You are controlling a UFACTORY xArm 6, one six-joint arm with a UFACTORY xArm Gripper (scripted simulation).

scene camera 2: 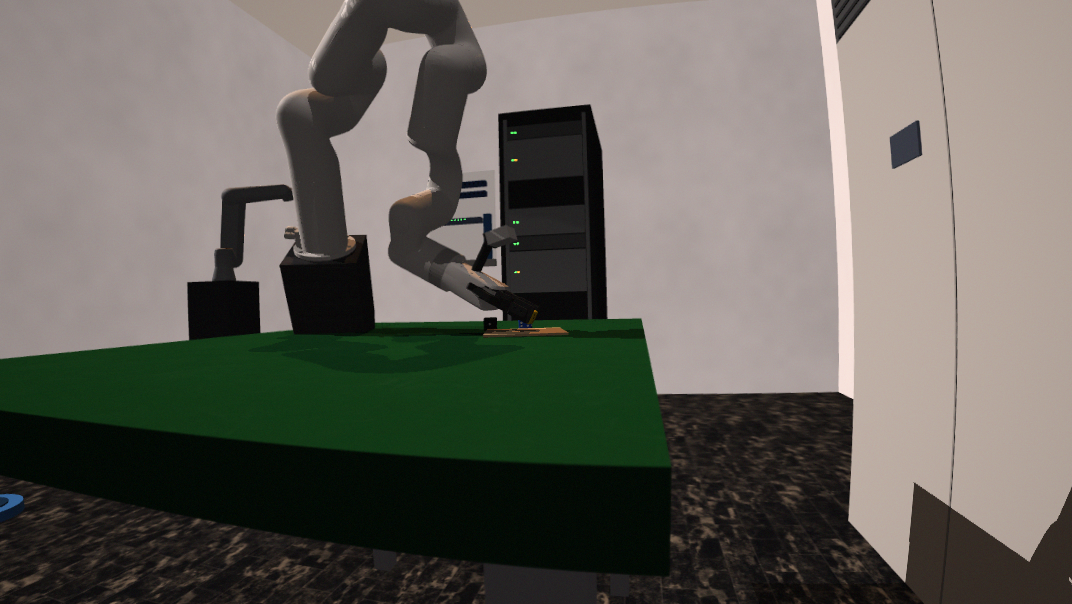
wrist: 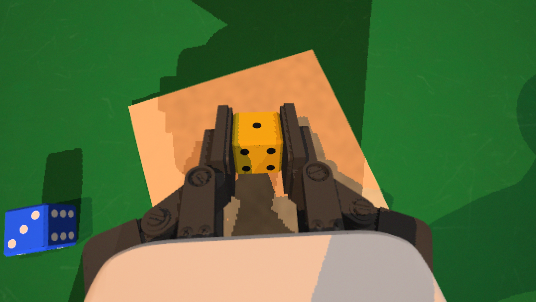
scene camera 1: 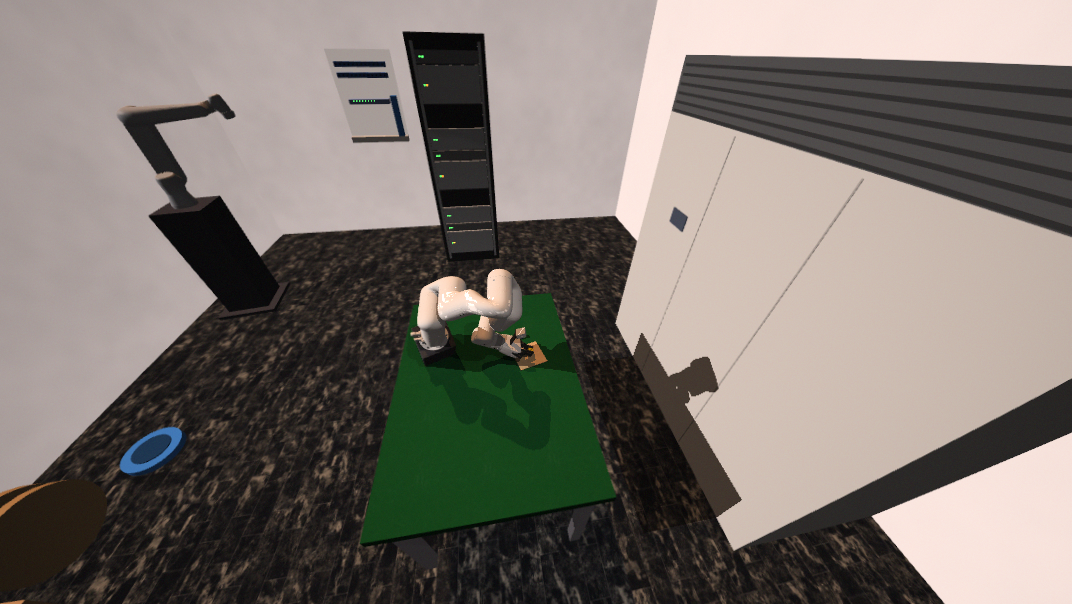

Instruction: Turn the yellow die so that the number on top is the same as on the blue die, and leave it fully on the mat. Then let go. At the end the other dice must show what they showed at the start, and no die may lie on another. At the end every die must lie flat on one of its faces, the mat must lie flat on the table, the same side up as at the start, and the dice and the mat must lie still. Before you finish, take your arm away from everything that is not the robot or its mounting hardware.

Labels:
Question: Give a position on a yellow die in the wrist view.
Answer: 257, 142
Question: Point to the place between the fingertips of my gripper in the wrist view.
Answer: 256, 124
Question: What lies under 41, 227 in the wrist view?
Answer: A blue die.

